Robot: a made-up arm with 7 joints. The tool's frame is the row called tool.
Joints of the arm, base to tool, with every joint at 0 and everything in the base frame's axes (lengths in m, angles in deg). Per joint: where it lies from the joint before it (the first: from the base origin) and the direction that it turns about. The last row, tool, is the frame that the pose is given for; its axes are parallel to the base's.
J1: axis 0 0.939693 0.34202 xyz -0.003 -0.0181 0.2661
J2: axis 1 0 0 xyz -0.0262 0.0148 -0.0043
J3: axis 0 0 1 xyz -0.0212 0.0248 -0.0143
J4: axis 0 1 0 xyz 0.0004 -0.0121 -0.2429
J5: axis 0 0 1 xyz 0.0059 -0.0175 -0.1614
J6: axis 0 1 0 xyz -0.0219 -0.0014 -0.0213
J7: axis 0 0 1 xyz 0.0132 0.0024 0.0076
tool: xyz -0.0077 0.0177 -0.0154
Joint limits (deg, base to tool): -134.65..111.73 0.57..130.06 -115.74..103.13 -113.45..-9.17 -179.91..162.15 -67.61..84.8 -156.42..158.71
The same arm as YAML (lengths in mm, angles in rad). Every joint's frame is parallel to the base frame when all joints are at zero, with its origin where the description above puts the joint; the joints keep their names.
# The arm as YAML. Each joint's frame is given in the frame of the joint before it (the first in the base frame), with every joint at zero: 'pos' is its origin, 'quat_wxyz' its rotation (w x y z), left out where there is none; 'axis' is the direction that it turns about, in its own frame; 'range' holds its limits. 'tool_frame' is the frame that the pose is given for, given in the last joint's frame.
length_unit: mm
angle_unit: rad
joints:
  - joint: J1
    pos: [-3.0, -18.1, 266.1]
    axis: [0.0, 0.9397, 0.342]
    range: [-2.3501, 1.9501]
  - joint: J2
    pos: [-26.2, 14.8, -4.3]
    axis: [1.0, 0.0, 0.0]
    range: [0.0099, 2.27]
  - joint: J3
    pos: [-21.2, 24.8, -14.3]
    axis: [0.0, 0.0, 1.0]
    range: [-2.02, 1.8]
  - joint: J4
    pos: [0.4, -12.1, -242.9]
    axis: [0.0, 1.0, 0.0]
    range: [-1.9801, -0.16]
  - joint: J5
    pos: [5.9, -17.5, -161.4]
    axis: [0.0, 0.0, 1.0]
    range: [-3.14, 2.8301]
  - joint: J6
    pos: [-21.9, -1.4, -21.3]
    axis: [0.0, 1.0, 0.0]
    range: [-1.18, 1.48]
  - joint: J7
    pos: [13.2, 2.4, 7.6]
    axis: [0.0, 0.0, 1.0]
    range: [-2.73, 2.77]
tool_frame:
  pos: [-7.7, 17.7, -15.4]

